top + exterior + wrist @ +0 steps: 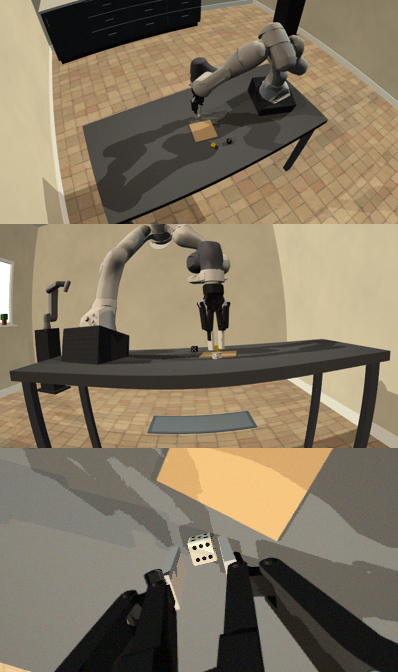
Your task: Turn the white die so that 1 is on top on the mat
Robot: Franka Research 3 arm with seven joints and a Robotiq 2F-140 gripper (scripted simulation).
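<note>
My hand is 50 mm above the white die. The rest, counted from my hand: tan mat: 110 mm to the left, 60 mm below; yellow die: 20 mm behind, 240 mm to the left, 50 mm below; black die: 120 mm behind, 240 mm to the left, 50 mm below.
</note>
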